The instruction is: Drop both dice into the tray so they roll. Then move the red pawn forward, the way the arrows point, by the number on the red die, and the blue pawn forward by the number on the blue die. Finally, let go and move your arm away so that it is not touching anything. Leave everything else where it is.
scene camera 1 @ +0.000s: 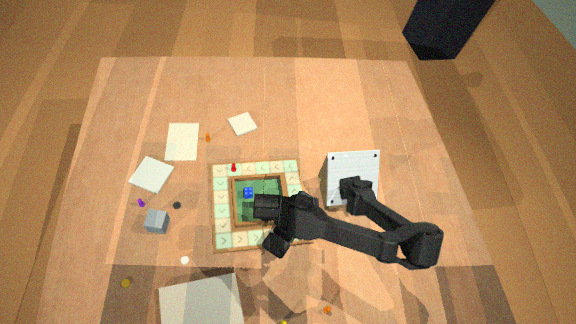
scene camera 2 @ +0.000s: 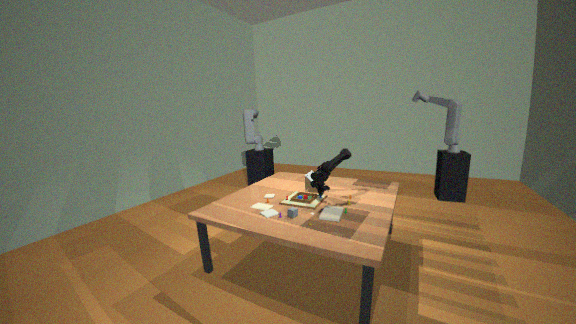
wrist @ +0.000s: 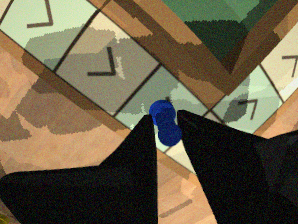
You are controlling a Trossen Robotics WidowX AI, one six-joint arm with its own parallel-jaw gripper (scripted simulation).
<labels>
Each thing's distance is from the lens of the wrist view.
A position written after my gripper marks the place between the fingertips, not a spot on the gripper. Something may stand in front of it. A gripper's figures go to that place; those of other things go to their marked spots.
my gripper (wrist: 164,119): 0.10 m
blue pawn (wrist: 163,113): 0.10 m
</labels>
